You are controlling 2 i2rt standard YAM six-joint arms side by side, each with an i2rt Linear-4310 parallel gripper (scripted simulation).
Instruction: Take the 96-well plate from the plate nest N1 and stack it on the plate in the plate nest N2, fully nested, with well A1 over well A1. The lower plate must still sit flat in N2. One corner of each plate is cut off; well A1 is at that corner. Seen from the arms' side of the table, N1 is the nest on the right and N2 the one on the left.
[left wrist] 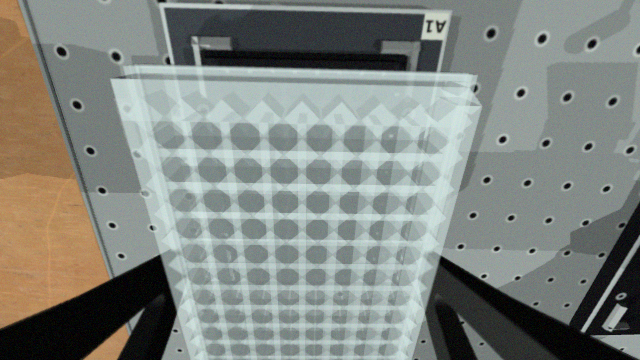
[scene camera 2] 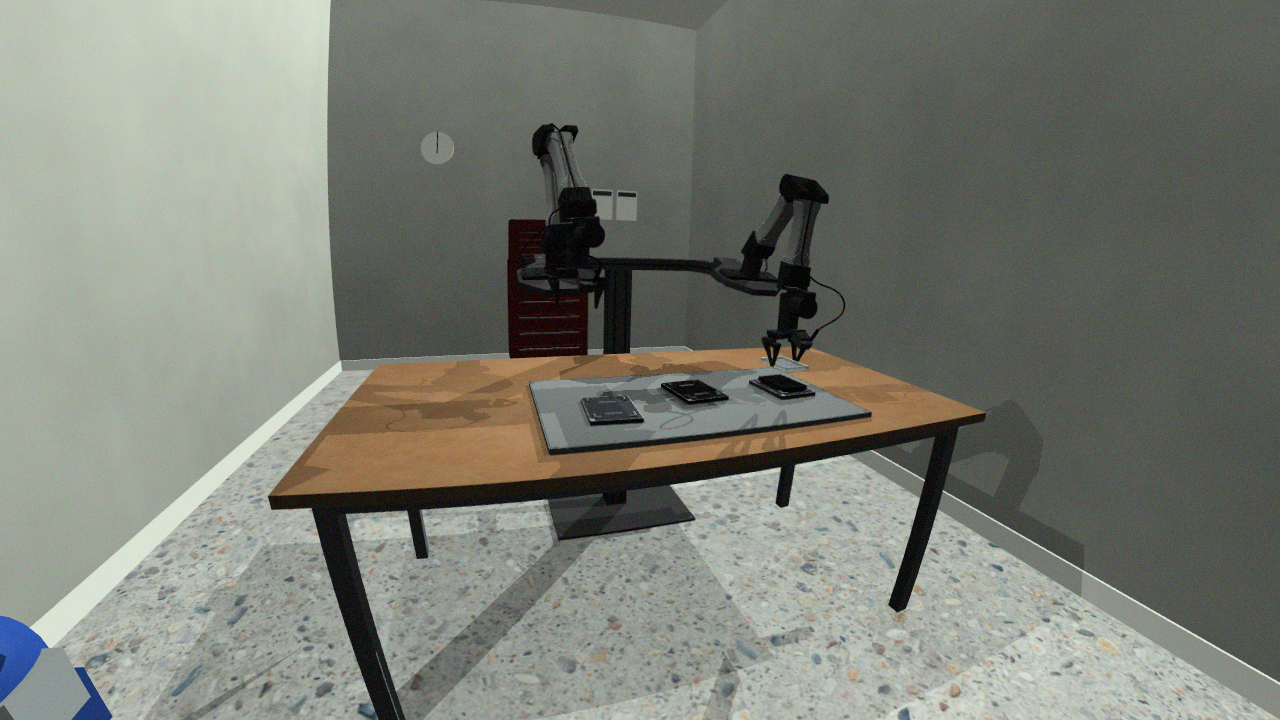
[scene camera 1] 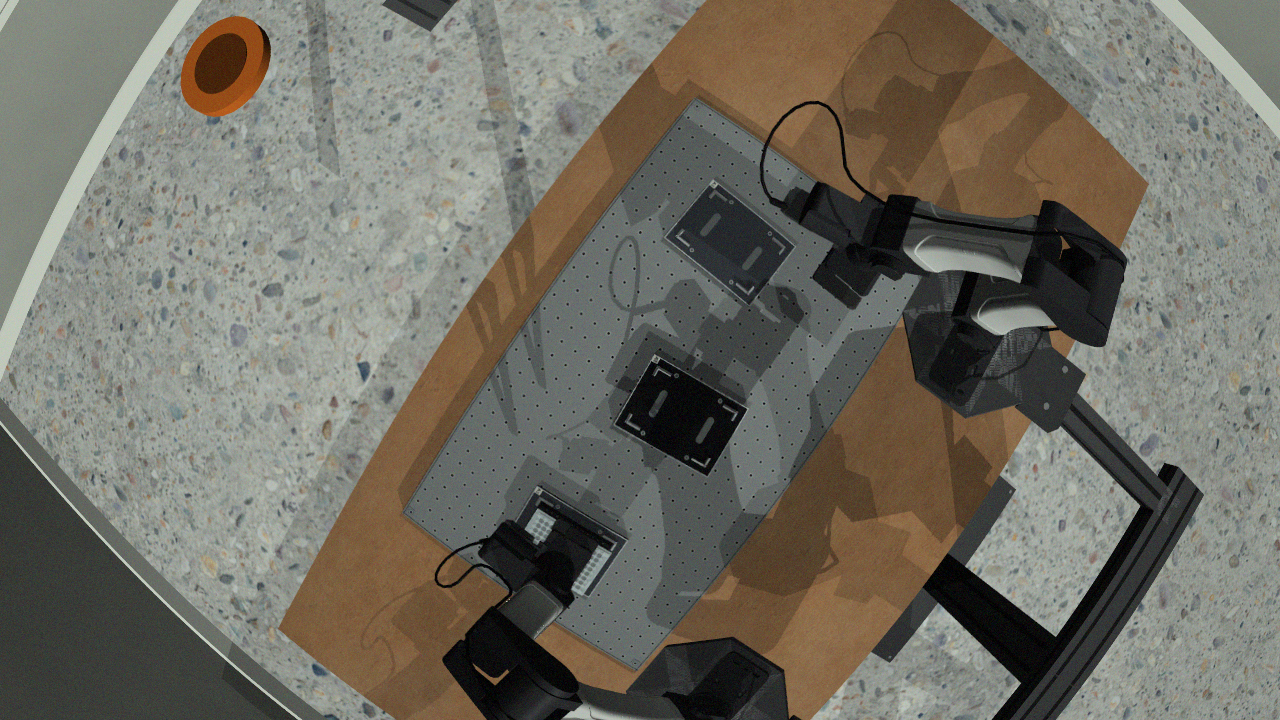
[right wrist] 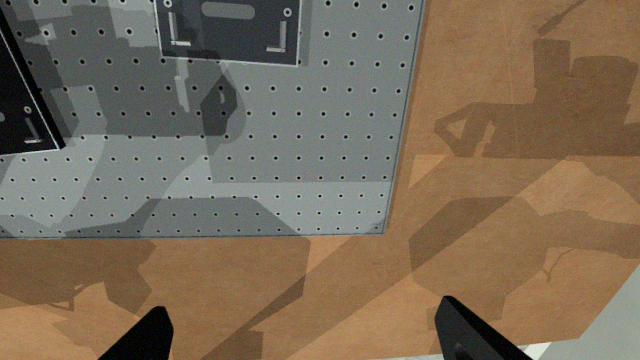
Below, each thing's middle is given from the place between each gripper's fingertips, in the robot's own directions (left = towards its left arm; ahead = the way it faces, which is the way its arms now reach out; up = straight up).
Scene:
I see the black 96-well plate [left wrist: 227,58] 60 mm below my left hand [scene camera 1: 560,553]. Round my left hand: clear 96-well plate [scene camera 1: 599,558]: 10 mm below; then black nest [scene camera 1: 689,403]: 30 mm behind, 270 mm to the right, 70 mm below.
Right now my right hand [scene camera 1: 849,253] is 4 cm short of the black nest, 31 cm to the right of it and 23 cm above it. Also, from my right hand: clear 96-well plate: 8 cm ahead, 58 cm to the left, 16 cm below; black 96-well plate: 8 cm ahead, 58 cm to the left, 22 cm below.

